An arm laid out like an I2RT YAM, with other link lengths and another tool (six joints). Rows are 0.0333 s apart.
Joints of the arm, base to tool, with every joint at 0 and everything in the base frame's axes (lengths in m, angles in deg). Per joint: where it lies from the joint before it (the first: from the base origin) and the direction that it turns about. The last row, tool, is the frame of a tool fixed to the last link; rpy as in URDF.
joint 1: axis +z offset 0 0 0.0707
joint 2: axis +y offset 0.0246 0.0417 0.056
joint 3: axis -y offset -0.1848 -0.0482 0
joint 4: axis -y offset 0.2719 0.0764 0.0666
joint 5: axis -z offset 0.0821 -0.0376 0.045
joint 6: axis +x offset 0.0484 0 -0.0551
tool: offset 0.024 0.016 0.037 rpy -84.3 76.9 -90
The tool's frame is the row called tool.
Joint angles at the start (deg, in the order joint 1, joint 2, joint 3, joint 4, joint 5, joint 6):
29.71, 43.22, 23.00, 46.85, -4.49, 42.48
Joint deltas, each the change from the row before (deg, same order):
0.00, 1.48, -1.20, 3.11, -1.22, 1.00
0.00, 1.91, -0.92, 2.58, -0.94, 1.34
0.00, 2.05, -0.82, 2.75, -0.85, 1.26
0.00, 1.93, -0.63, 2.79, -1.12, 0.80
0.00, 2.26, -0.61, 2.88, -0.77, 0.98
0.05, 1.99, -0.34, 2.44, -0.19, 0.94
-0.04, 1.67, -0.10, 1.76, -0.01, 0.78
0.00, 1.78, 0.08, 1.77, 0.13, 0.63
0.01, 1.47, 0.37, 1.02, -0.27, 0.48
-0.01, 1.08, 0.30, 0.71, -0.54, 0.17
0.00, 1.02, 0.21, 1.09, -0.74, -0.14
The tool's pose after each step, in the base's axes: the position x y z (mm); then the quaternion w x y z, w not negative. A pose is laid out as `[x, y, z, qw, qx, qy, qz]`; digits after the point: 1 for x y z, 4 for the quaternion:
[243.9, 168.8, 307.7, 0.7254, -0.0034, 0.5433, 0.4225]
[246.0, 170.4, 297.7, 0.7166, -0.0046, 0.5461, 0.4338]
[247.7, 171.7, 288.0, 0.7087, -0.0055, 0.5478, 0.4445]
[248.3, 173.1, 280.4, 0.7034, -0.0105, 0.5468, 0.4540]
[249.4, 174.1, 271.5, 0.6972, -0.0121, 0.5475, 0.4627]
[250.3, 174.6, 264.7, 0.6927, -0.0097, 0.5474, 0.4695]
[251.7, 174.6, 259.6, 0.6892, -0.0062, 0.5480, 0.4740]
[253.1, 174.7, 255.2, 0.6869, -0.0025, 0.5478, 0.4775]
[254.8, 175.8, 252.6, 0.6836, -0.0025, 0.5488, 0.4811]
[255.8, 177.0, 250.8, 0.6811, -0.0057, 0.5496, 0.4837]
[255.7, 178.2, 249.5, 0.6809, -0.0121, 0.5476, 0.4861]

